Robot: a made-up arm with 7 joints. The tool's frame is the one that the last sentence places. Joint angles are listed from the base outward.
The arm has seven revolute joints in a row. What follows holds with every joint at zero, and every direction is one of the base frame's. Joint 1 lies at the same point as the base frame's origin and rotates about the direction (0.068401, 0.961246, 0.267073). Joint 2 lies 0.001 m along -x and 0.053 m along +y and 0.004 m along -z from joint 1 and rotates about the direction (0.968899, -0.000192, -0.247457). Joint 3 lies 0.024 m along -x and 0.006 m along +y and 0.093 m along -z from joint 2 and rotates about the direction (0.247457, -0.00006, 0.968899). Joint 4 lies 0.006 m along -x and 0.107 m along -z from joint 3 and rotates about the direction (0.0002, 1, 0.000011). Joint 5 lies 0.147 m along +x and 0.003 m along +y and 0.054 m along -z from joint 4 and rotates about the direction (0.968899, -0.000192, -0.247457). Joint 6 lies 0.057 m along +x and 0.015 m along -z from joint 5 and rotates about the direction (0.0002, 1, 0.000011). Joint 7 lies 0.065 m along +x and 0.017 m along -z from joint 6 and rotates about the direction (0.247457, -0.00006, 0.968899). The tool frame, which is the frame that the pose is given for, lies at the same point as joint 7; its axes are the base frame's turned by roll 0, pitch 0.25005 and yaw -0.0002 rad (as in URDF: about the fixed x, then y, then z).
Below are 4 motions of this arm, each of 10 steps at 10 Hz.
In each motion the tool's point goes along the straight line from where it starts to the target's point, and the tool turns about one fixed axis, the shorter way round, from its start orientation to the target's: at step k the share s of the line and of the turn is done. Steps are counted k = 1, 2, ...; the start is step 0. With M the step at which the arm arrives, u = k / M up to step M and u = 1 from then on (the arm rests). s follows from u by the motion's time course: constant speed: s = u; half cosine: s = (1 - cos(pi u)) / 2; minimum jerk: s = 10 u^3 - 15 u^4 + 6 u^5.
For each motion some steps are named. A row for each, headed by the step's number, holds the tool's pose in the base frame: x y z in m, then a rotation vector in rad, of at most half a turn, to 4 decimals.
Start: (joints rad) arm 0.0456 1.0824 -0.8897 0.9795 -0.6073 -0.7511 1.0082
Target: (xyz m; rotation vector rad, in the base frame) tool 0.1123 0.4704 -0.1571 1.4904 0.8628 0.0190
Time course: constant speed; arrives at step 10
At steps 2, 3, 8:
2: 0.0555 0.3815 -0.2937 1.1792 0.4566 0.5120
3: 0.0626 0.3926 -0.2766 1.2222 0.5080 0.4541
8: 0.0981 0.4482 -0.1913 1.4198 0.7625 0.1487

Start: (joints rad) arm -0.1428 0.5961 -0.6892 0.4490 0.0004 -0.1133 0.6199
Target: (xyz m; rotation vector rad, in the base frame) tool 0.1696 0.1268 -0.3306 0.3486 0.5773 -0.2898
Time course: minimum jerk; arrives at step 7
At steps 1, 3, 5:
1: 0.1711 0.0952 -0.3910 0.7892 0.3775 -0.0752
3: 0.1706 0.1064 -0.3697 0.6357 0.4509 -0.1524
5: 0.1698 0.1221 -0.3395 0.4150 0.5493 -0.2588

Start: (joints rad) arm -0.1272 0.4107 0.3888 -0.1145 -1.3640 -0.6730 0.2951
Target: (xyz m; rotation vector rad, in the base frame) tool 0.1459 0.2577 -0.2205 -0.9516 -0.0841 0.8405
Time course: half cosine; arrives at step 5
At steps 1, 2, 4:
1: 0.2335 0.2571 -0.1460 -0.9617 -0.6906 0.7650
2: 0.2093 0.2573 -0.1666 -0.9644 -0.5233 0.7907
4: 0.1551 0.2576 -0.2126 -0.9553 -0.1482 0.8348

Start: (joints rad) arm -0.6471 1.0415 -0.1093 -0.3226 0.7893 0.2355 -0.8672
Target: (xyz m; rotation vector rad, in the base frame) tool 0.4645 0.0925 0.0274 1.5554 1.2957 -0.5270
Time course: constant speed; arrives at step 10
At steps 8, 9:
8: 0.4375 0.0961 0.0281 1.6381 1.0772 -0.4997
9: 0.4510 0.0943 0.0277 1.5985 1.1869 -0.5137

